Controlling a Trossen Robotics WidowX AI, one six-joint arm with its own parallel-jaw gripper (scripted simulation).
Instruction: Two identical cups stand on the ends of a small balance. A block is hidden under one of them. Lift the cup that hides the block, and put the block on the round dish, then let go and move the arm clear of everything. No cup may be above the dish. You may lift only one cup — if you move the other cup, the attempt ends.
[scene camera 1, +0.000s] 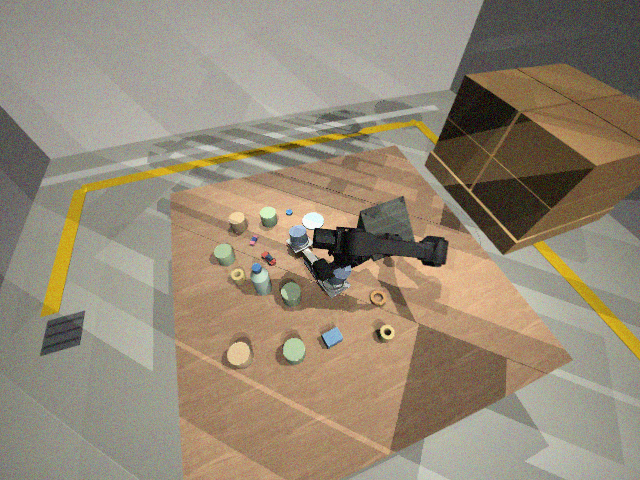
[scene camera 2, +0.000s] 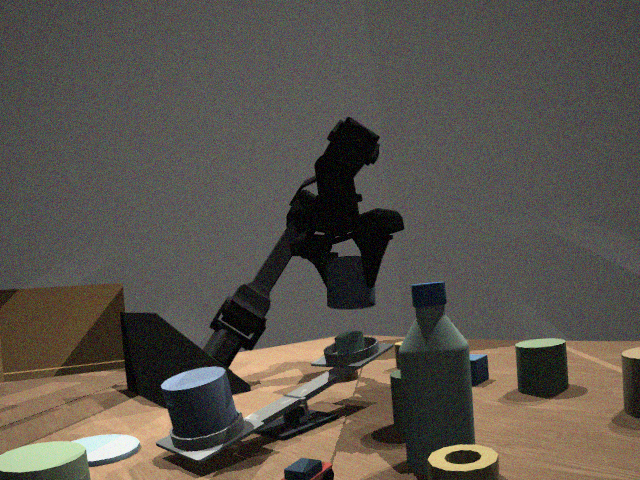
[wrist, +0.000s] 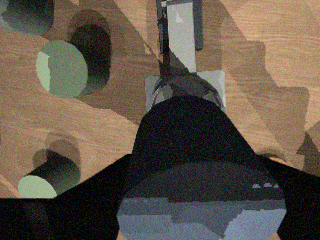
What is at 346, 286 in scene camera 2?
A blue-grey cup.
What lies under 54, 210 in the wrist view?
My gripper.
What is my gripper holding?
A blue-grey cup.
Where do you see a blue-grey cup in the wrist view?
At 189, 165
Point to my gripper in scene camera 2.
351, 291
